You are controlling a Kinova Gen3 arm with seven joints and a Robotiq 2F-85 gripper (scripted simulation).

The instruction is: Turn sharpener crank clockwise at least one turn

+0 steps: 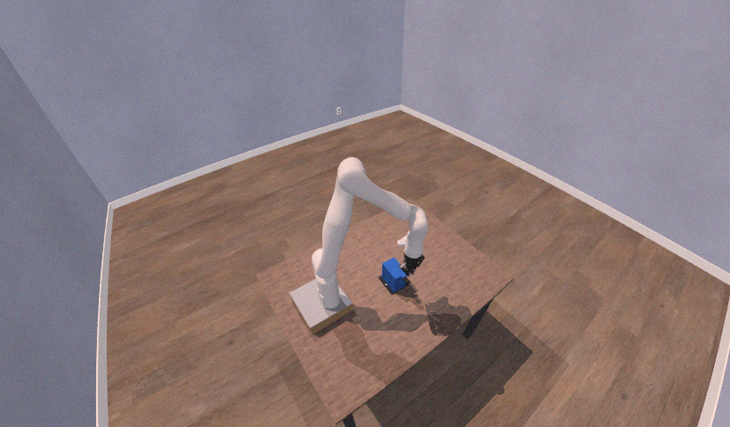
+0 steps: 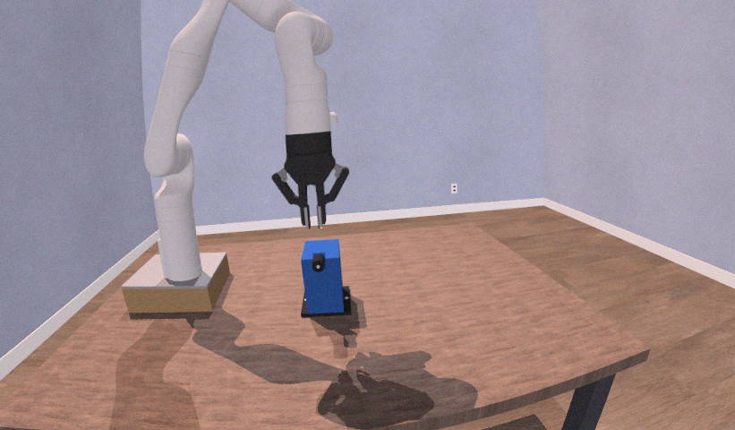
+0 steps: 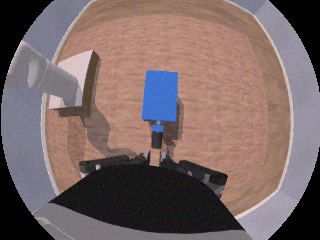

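Right now my hand is 9 cm above the crank knob and 2 cm to the right of it. Round my hand: crank: 10 cm below, 2 cm to the left.
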